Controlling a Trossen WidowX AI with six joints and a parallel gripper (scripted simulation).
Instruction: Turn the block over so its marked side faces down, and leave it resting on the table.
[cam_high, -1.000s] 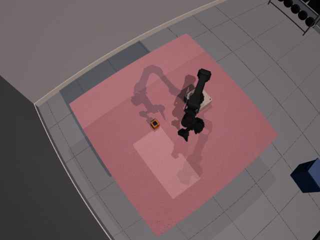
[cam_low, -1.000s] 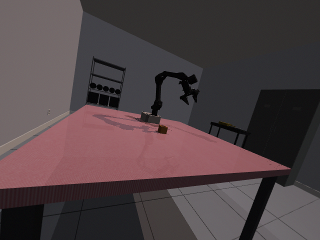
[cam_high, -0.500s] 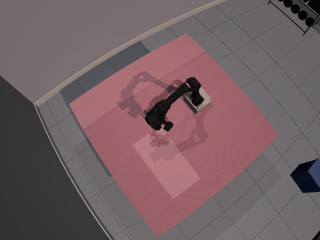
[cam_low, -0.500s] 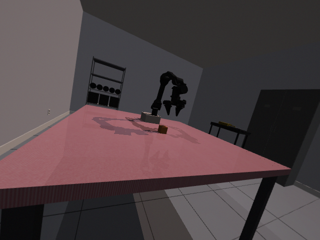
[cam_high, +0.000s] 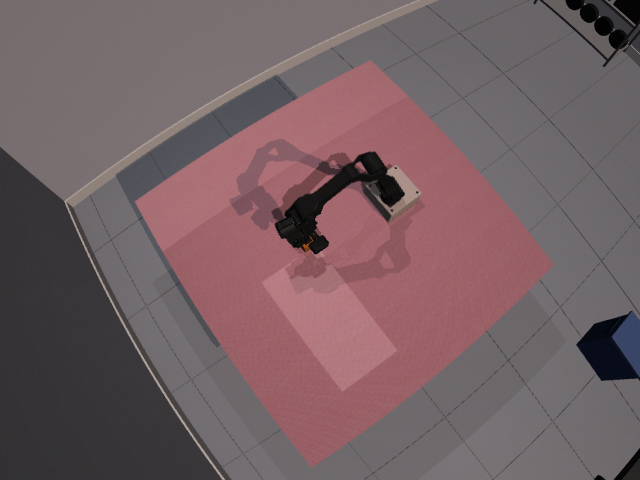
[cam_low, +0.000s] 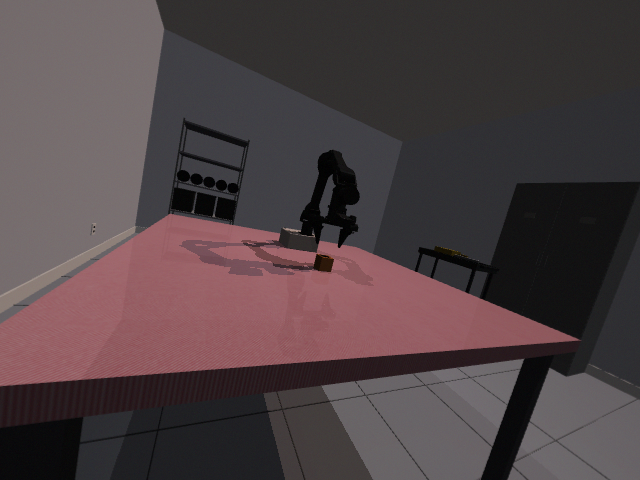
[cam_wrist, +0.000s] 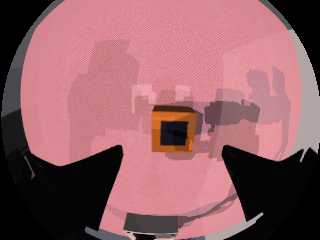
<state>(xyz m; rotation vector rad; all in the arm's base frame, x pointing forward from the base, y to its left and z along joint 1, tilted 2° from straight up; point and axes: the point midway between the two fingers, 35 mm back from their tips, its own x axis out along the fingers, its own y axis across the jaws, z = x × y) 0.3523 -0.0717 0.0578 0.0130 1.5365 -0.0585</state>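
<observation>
Right now the block is 50 mm below my gripper tip.
</observation>
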